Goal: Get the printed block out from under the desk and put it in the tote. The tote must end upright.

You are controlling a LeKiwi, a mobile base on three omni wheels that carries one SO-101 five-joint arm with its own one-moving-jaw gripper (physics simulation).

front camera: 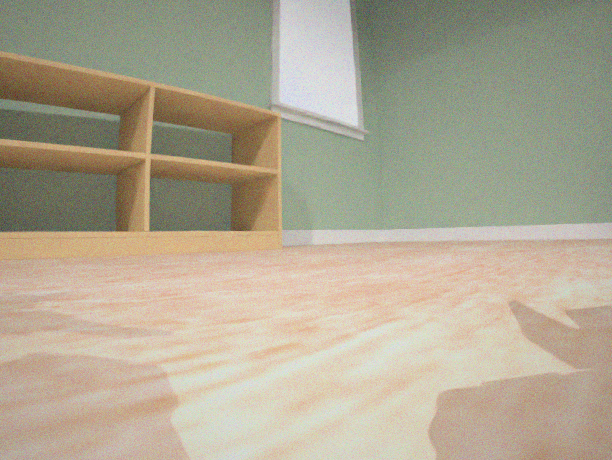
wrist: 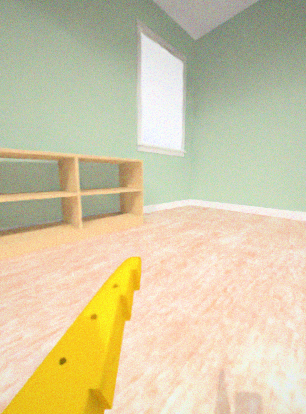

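The printed block, the desk and the tote do not show in the front camera view or in the wrist view. My gripper shows in the wrist view as one yellow notched jaw, reaching up from the lower left over the floor. The moving jaw is out of the picture, so the gripper is fully open. No thing touches the jaw that shows.
A wooden shelf unit stands at the left against the green wall. A bright window is right of it. Shadows lie on the pinkish wooden floor. A white baseboard runs along the wall.
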